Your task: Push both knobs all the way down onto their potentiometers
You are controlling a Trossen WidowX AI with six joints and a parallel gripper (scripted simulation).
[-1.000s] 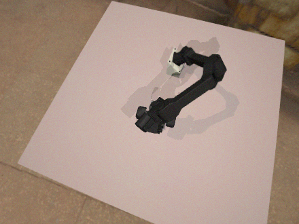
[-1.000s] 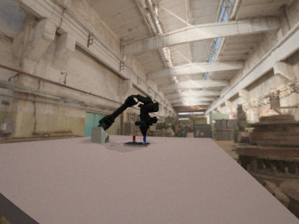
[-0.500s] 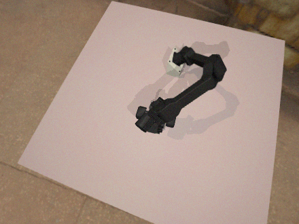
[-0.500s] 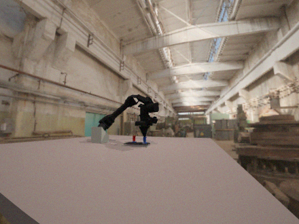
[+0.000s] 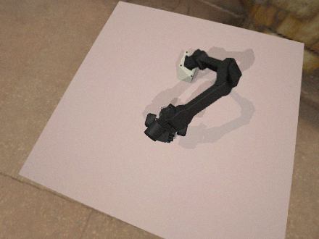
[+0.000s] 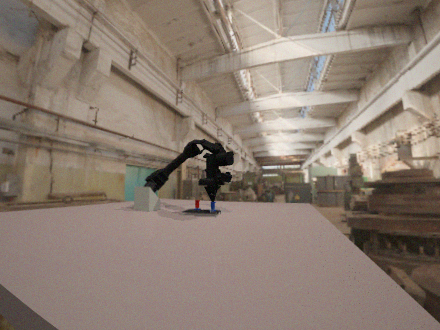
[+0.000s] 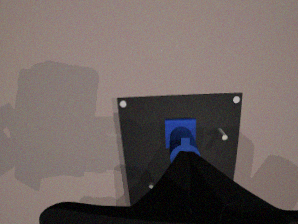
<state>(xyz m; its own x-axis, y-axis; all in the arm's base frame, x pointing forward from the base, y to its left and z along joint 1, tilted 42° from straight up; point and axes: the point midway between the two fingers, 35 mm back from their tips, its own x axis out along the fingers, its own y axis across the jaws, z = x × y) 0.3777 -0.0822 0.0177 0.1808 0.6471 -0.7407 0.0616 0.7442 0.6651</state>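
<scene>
The blue knob lies 1 cm below my gripper tip. From my gripper tip the other things lie so: red knob: 7 cm behind, 1 cm below.
</scene>
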